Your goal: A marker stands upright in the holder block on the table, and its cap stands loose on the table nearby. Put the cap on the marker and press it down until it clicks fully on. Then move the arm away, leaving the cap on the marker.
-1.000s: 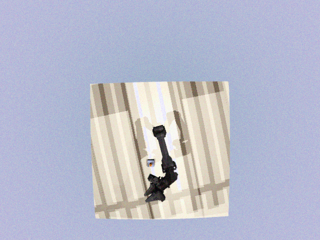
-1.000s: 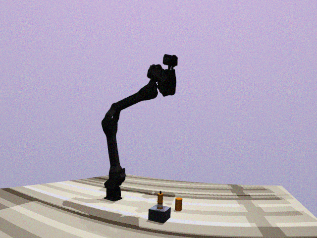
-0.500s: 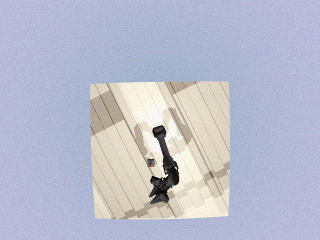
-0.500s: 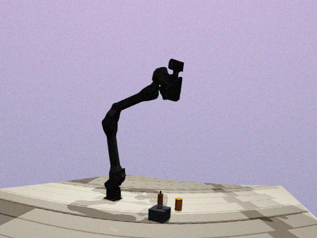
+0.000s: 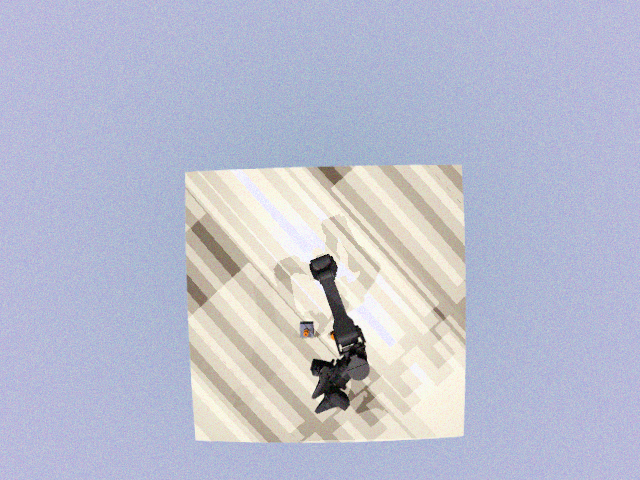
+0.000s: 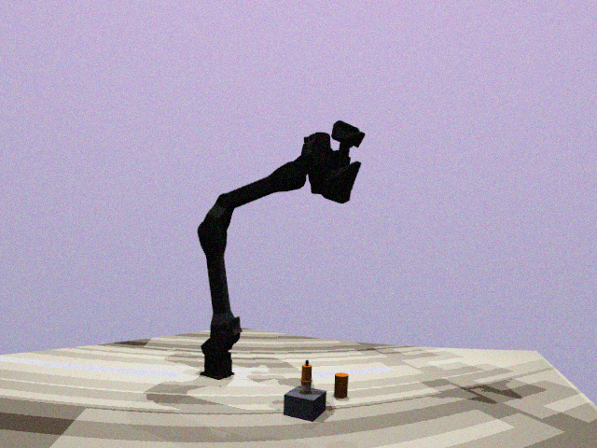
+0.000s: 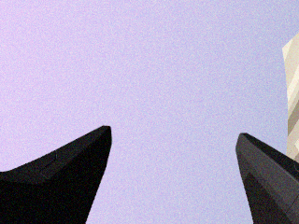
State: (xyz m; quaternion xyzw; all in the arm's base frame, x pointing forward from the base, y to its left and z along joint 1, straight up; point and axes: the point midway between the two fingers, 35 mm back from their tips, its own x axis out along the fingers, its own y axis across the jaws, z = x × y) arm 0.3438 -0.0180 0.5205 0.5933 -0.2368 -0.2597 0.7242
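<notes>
The orange cap lies 50 cm below my gripper tip, 7 cm to the left of it and 5 cm behind it. Also, from my gripper tip: dark grey holder block 50 cm below, 8 cm behind, 5 cm to the right.
</notes>
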